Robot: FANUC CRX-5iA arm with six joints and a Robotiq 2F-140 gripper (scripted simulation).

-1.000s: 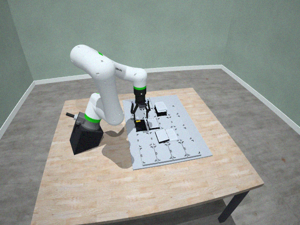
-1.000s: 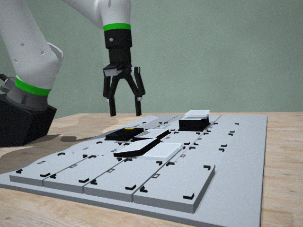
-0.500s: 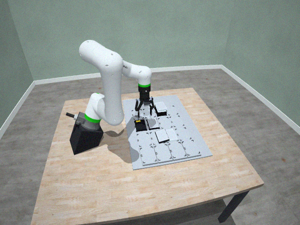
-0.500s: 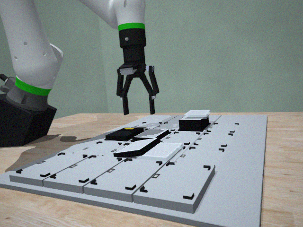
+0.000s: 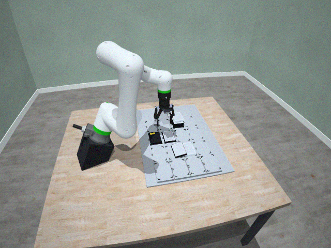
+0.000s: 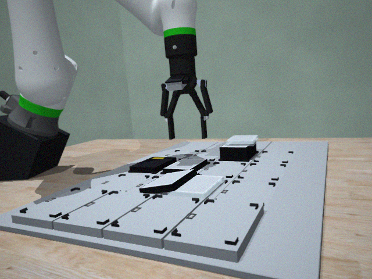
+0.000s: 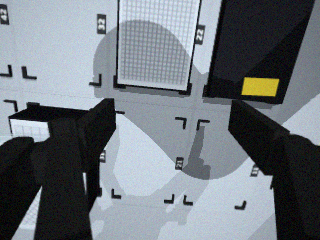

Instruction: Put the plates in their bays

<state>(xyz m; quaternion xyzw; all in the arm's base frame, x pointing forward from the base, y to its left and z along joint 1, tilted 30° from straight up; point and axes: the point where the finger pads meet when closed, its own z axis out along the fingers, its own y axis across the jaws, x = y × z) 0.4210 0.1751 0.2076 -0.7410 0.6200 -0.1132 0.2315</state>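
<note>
My gripper is now 11 cm short of the black deep-well block, 11 cm to the right of it and 8 cm above it. The rest, counted from my hand: flat white plate 16 cm ahead, 21 cm to the right, 9 cm below; black culture plate lid 7 cm behind, 8 cm to the right, 8 cm below.
</note>
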